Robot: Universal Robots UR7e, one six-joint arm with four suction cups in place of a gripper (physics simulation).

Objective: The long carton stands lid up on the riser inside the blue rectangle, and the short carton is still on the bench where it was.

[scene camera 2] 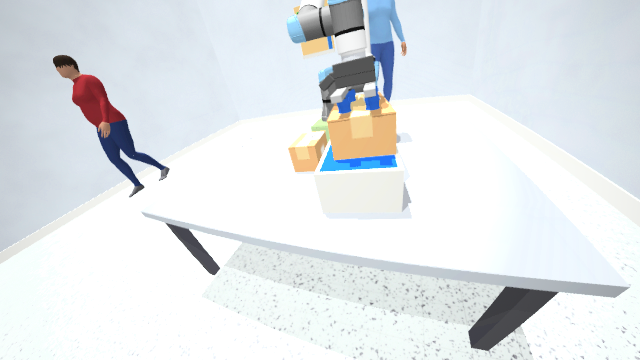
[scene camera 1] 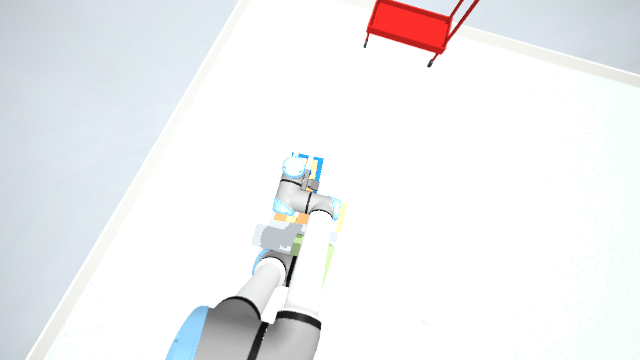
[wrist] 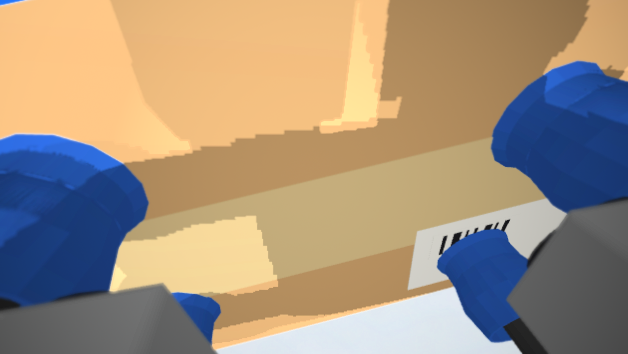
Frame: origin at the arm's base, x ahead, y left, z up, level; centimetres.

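Seen in the pictures: hand at its tool point: (scene camera 2: 360,106) (wrist: 325,223).
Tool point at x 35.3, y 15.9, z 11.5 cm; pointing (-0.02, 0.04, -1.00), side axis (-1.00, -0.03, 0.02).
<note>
Pixels of each thing's top centre, then the offset from my tool point to it. Level surfaces: height alone.
- long carton at its top centre: (wrist: 384,215) (scene camera 2: 359,103) (scene camera 1: 296,188) dy -0.6, dx -2.1, dz +0.5 cm
- white riser at its top centre: (scene camera 2: 359,141) dy -0.9, dx +2.4, dz -9.8 cm
- short carton at its top centre: (scene camera 2: 307,138) (scene camera 1: 334,215) dy -22.1, dx -8.5, dz -11.5 cm
- bench at its surface level: dz -21.8 cm
The long carton (scene camera 2: 362,137) (wrist: 240,75) stands upright on the white riser (scene camera 2: 360,194). Its taped top, with a barcode label, faces up in the wrist view. Blue area (scene camera 2: 327,161) shows on the riser's top in front of and left of the carton; its far side is hidden, so I cannot tell whether the carton is wholly inside. My gripper (scene camera 2: 358,103) (wrist: 320,200) is open, its suction off. Its blue cups are at the carton's top, touching or very close. The short carton (scene camera 2: 306,154) sits on the bench (scene camera 2: 240,210), left of the riser in scene camera 2.
A green object (scene camera 2: 319,125) (scene camera 1: 327,265) lies behind the short carton, partly hidden. Another cardboard box (scene camera 2: 315,46) shows behind the arm. A person in red (scene camera 2: 92,97) and one in light blue (scene camera 2: 381,22) stand beyond the bench. A red cart (scene camera 1: 410,25) stands at the top of scene camera 1.
</note>
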